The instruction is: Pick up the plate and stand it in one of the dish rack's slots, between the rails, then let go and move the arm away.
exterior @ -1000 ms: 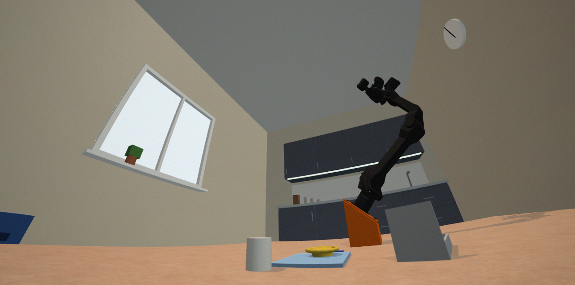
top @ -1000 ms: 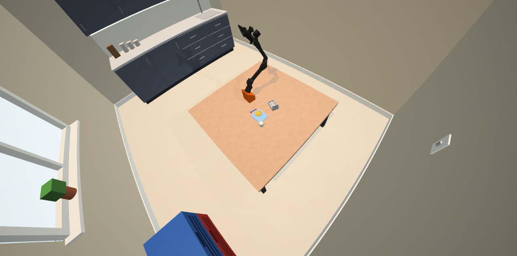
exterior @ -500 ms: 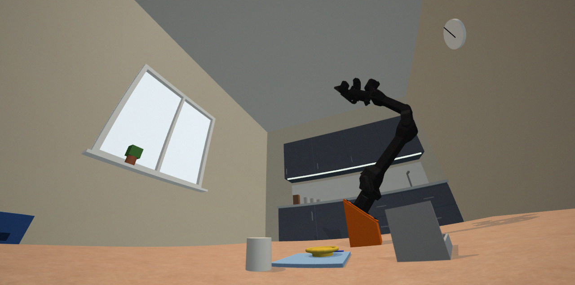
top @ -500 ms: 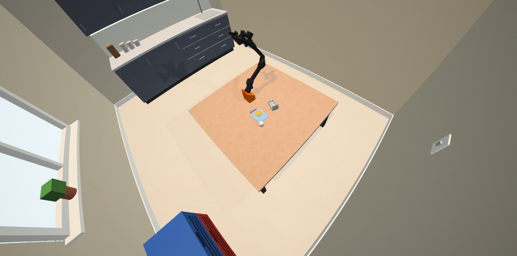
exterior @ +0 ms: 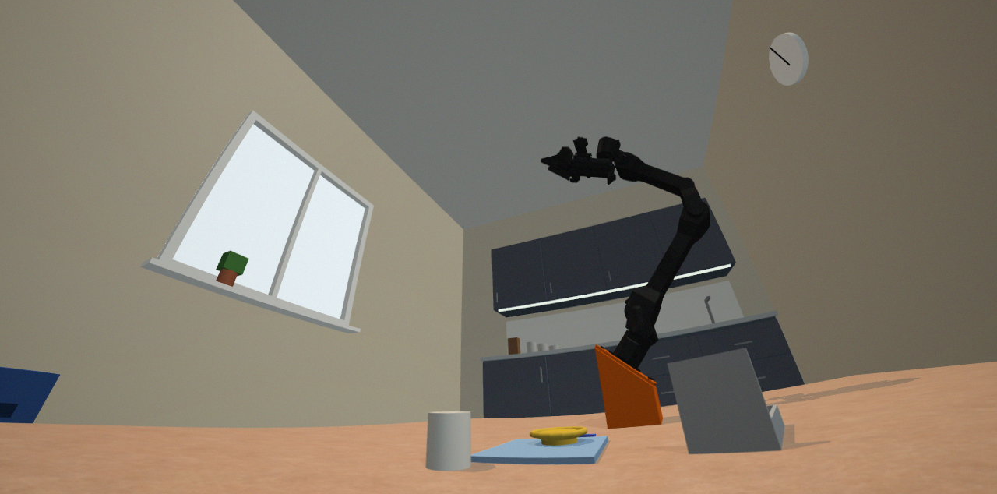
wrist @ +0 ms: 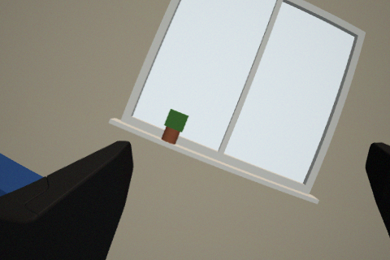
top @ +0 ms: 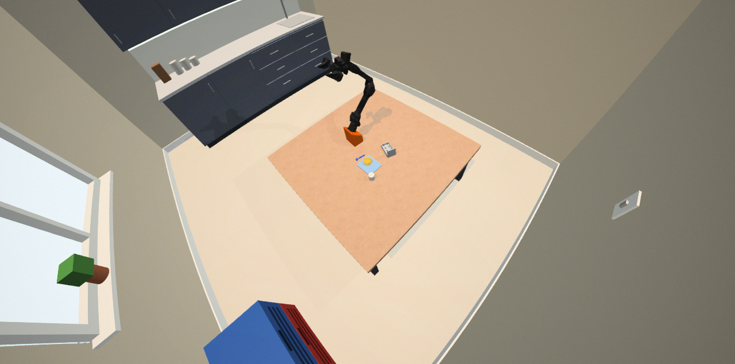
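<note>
Now: the yellow plate 70 cm below my gripper tip, 28 cm ahead of it and 5 cm to the left of it. The rest, counted from my gripper tip: grey dish rack (69 cm below, 29 cm ahead, 25 cm to the left); light blue mat (71 cm below, 31 cm ahead, 4 cm to the left); blue pen (71 cm below, 20 cm ahead, 2 cm to the left).
</note>
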